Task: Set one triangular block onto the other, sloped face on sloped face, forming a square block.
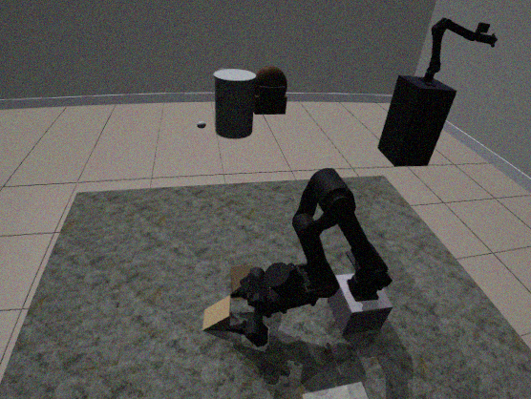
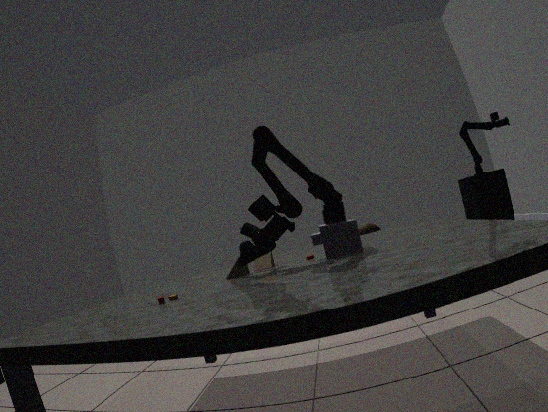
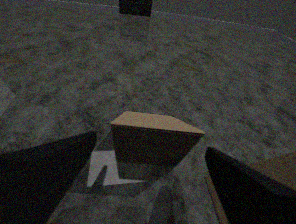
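Now: the tan triangular block 1 cm ahead of my gripper tip and 2 cm below it. The rest, counted from my gripper tip: red cube: 16 cm ahead, 32 cm to the left, 3 cm below; then yellow cube: 14 cm ahead, 28 cm to the left, 3 cm below.
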